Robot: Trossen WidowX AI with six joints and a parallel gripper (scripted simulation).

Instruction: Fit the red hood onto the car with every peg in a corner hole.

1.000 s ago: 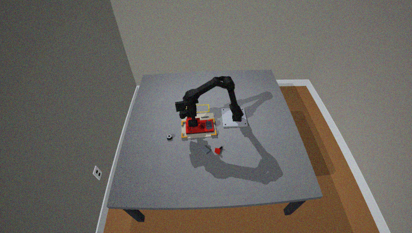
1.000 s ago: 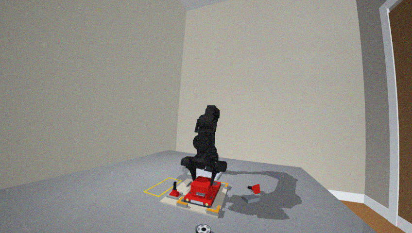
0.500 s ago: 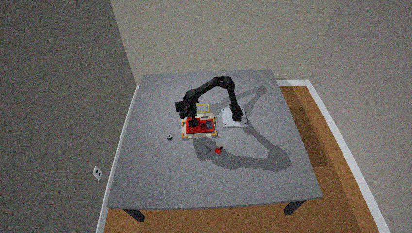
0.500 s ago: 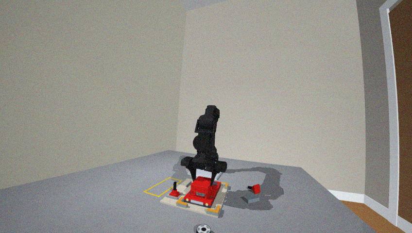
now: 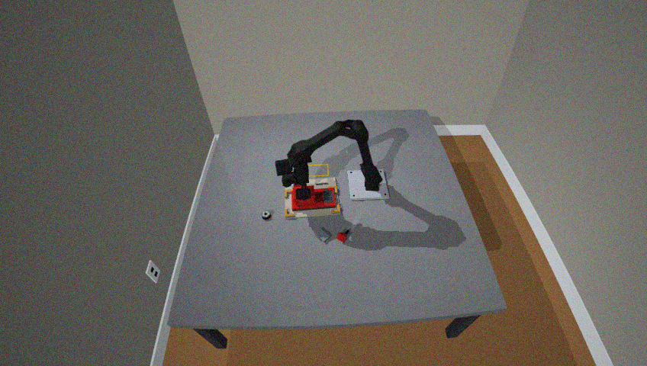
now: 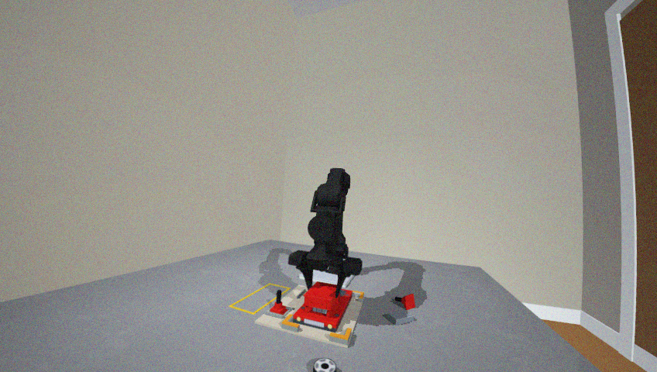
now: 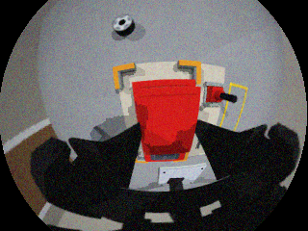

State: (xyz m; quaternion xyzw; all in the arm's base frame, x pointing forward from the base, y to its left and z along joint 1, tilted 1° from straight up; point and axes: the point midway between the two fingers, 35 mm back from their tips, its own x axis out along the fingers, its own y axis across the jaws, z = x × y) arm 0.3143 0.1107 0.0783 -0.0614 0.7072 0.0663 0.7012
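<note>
Right now the grey engine block is 30 mm below my gripper tip. Round my gripper tip: black wheel: 160 mm ahead, 100 mm to the left, 50 mm below; red hood: right at my gripper tip.
</note>
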